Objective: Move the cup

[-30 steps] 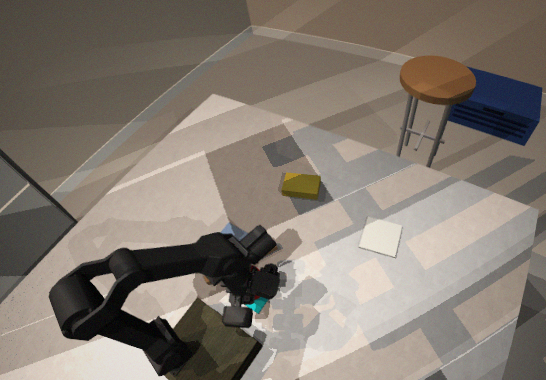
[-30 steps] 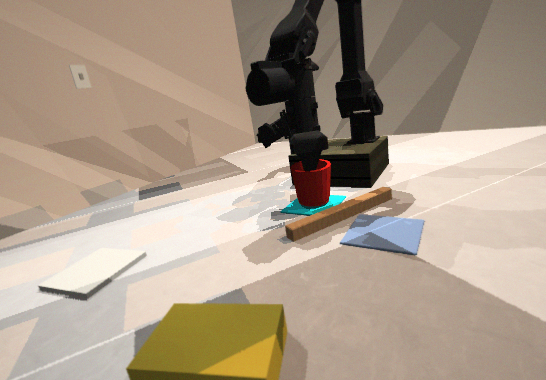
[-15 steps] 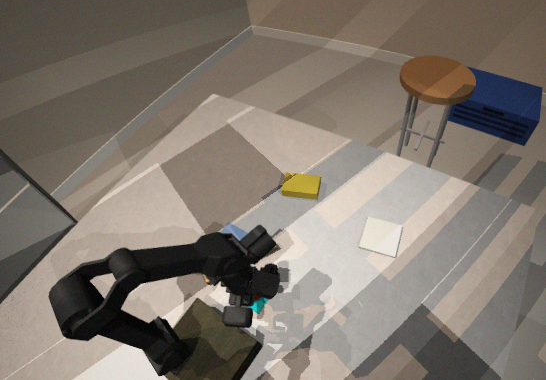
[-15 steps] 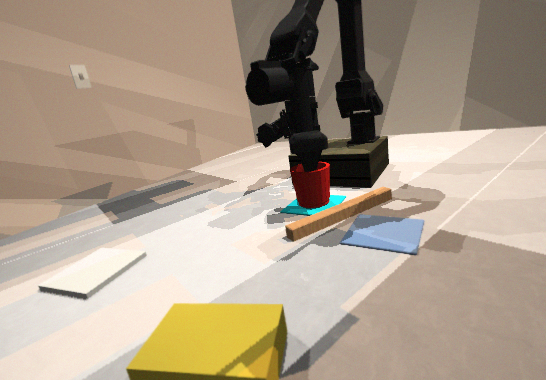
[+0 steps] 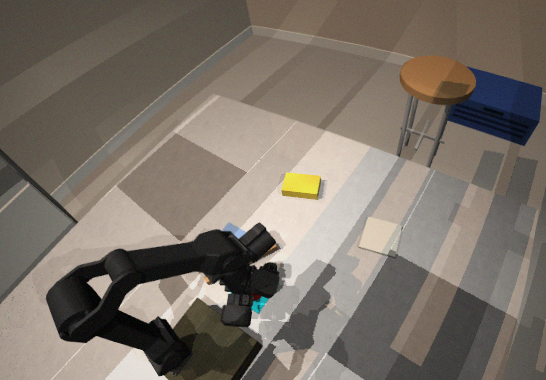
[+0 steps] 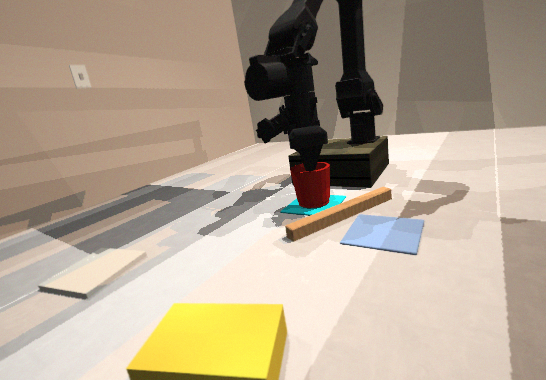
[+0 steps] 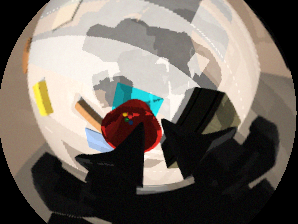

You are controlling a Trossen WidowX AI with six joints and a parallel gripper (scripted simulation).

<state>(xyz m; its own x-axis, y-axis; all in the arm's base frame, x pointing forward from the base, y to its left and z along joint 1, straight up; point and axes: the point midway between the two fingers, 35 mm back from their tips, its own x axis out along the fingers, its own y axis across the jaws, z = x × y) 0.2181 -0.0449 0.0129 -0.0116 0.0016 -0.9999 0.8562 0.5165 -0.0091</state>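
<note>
Now: the red cup 30 mm ahead of my gripper tip, 10 mm to the left of it and 10 mm below it. Round my gripper tip: cyan pad 60 mm below, 30 mm ahead, 20 mm to the left; wooden bar 90 mm to the left, 70 mm ahead, 50 mm below; green marble 40 mm below, 40 mm ahead, 30 mm to the left.
</note>
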